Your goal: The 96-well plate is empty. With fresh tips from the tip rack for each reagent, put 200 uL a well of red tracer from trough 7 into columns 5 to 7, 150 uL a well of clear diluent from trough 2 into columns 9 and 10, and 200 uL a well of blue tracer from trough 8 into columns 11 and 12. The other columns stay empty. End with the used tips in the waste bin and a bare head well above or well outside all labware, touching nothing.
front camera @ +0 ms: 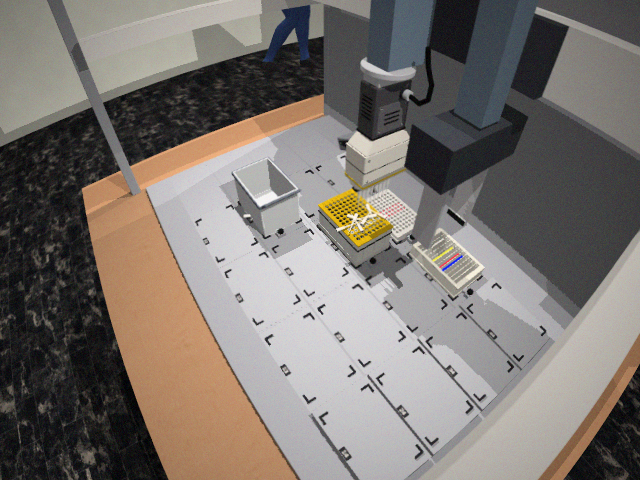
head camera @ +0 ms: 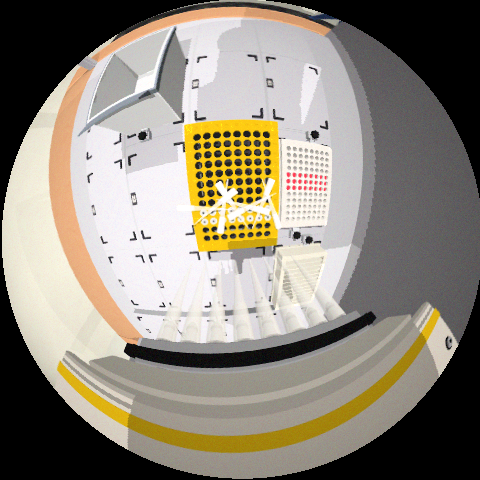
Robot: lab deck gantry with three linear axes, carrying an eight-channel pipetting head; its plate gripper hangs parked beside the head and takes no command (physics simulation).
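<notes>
The pipetting head (front camera: 377, 157) (head camera: 240, 395) carries eight pale tips (front camera: 374, 191) (head camera: 242, 305); no colour shows in them. In the front view they hang by the tip rack and plate; their height is hard to judge. The yellow tip rack (front camera: 327, 208) (head camera: 235, 127) has mostly dark empty holes, some seated white tips and loose tips heaped on top. The plate (front camera: 409, 221) (head camera: 305, 201) shows red in columns 5 to 7. The trough rack (front camera: 460, 290) (head camera: 322, 251) shows yellow, red and blue troughs. The parked plate gripper (front camera: 440, 227) looks open and empty.
The waste bin (front camera: 279, 218) (head camera: 171, 75) stands left of the tip rack, with white tips at its bottom. Its rim is tall. The gantry's dark block (front camera: 444, 149) hangs beside the head. Dark walls stand behind the deck.
</notes>
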